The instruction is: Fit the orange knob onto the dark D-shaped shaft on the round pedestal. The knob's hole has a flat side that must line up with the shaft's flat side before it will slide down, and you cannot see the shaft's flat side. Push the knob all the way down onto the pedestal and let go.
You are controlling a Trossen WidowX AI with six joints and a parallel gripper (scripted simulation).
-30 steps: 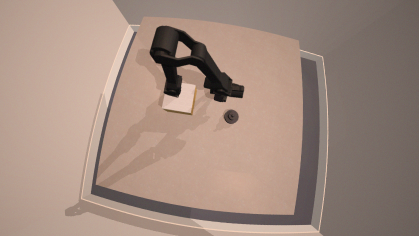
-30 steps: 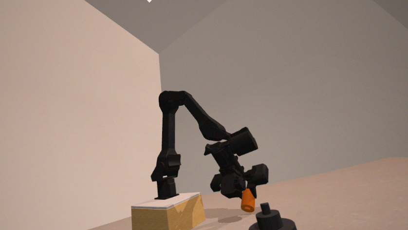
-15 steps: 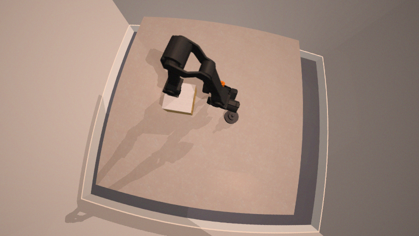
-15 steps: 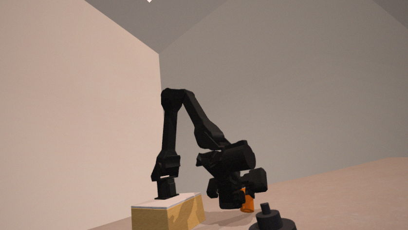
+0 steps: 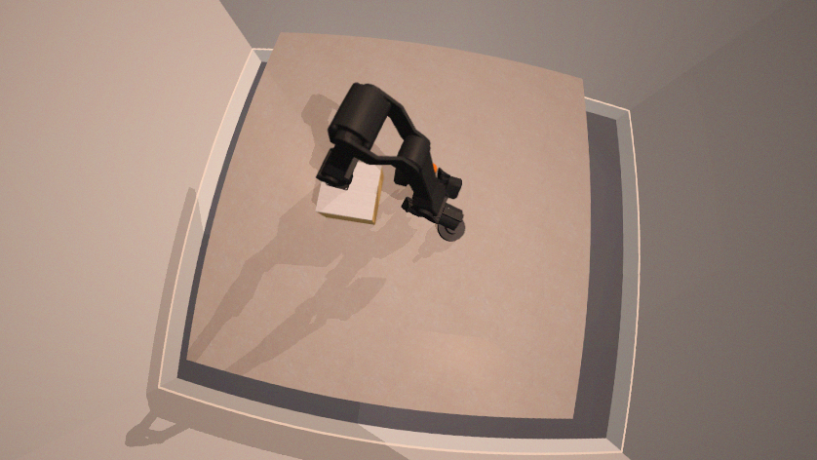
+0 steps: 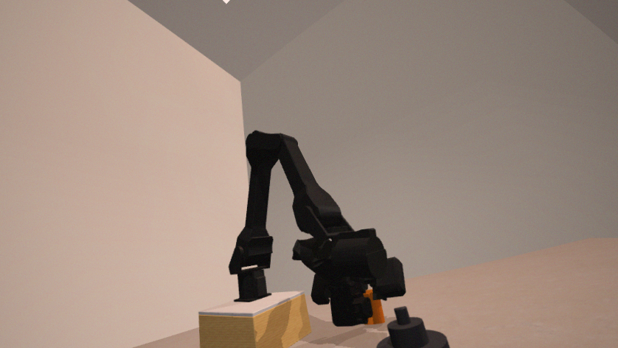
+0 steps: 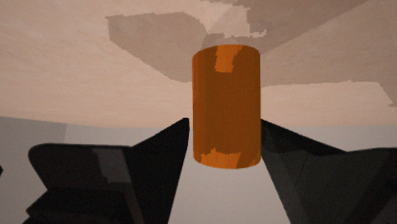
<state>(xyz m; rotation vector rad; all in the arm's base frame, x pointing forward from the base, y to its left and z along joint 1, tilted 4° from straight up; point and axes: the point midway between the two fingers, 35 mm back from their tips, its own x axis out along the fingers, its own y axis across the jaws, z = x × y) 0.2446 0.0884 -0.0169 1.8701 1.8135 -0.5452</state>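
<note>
My gripper tip is 20 mm to the left of the orange knob and 10 mm above it. Round my gripper tip: round dark pedestal (110 mm ahead, 170 mm to the right, 10 mm below).
</note>
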